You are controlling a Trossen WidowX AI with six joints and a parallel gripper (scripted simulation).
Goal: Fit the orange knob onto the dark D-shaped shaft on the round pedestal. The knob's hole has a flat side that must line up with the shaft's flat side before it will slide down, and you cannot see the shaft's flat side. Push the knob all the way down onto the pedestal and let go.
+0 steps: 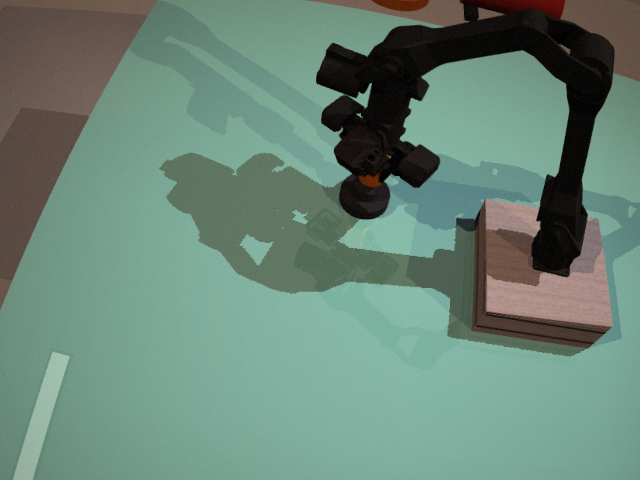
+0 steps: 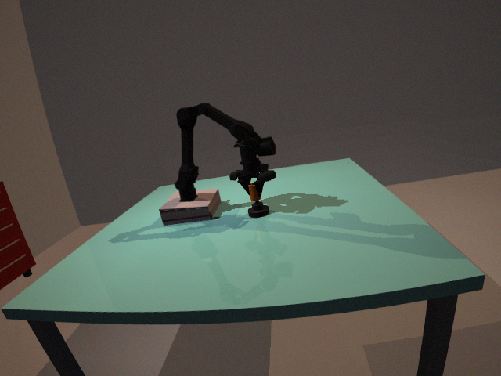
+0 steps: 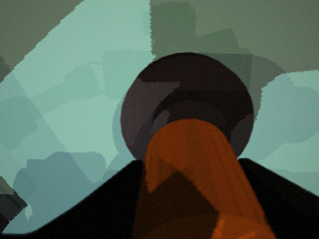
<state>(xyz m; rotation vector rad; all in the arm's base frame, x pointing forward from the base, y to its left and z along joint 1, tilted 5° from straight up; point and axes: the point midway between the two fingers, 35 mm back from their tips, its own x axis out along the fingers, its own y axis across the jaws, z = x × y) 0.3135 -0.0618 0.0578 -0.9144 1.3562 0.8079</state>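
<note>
Right now the orange knob is 20 mm above my gripper tip. Round my gripper tip: dark round pedestal (40 mm below).
</note>
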